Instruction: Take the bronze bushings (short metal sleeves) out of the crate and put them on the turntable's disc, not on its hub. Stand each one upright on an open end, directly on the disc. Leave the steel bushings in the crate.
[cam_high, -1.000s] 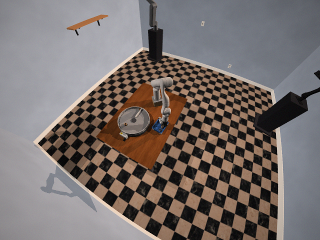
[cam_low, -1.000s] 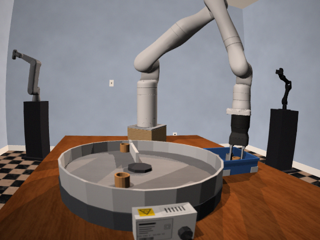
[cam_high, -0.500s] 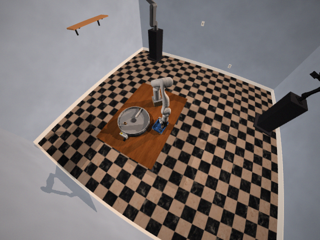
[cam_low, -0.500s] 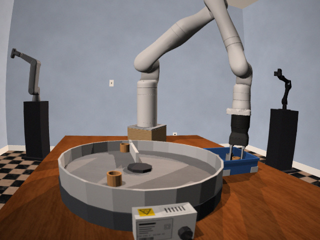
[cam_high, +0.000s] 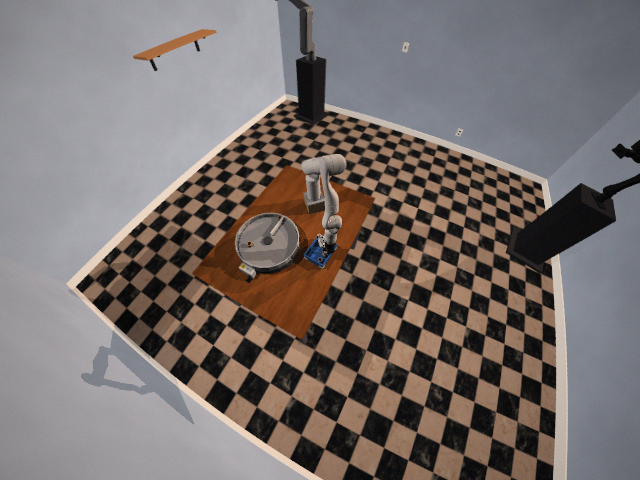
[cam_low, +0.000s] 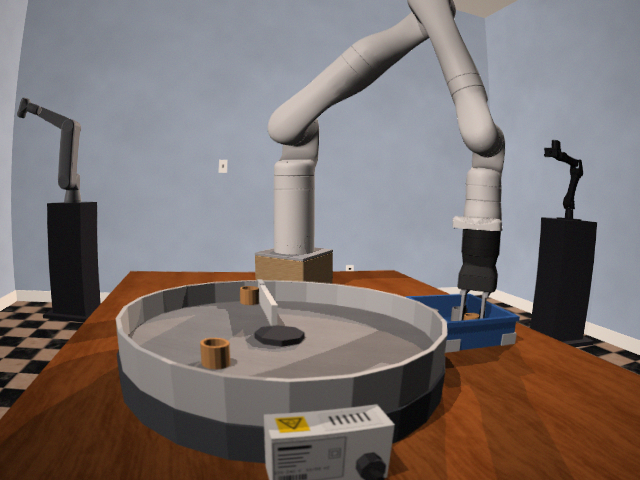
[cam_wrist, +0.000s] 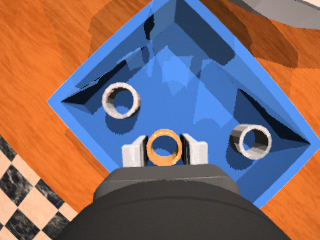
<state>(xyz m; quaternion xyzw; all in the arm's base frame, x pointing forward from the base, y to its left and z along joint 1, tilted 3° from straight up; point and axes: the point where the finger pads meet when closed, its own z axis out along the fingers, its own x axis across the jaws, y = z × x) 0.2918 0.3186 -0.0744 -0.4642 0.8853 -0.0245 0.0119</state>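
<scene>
My hand is 10 mm short of the blue crate and 30 mm to the left of it. Also, from my hand: grey disc (170 mm ahead, 350 mm to the right, 20 mm above).
</scene>
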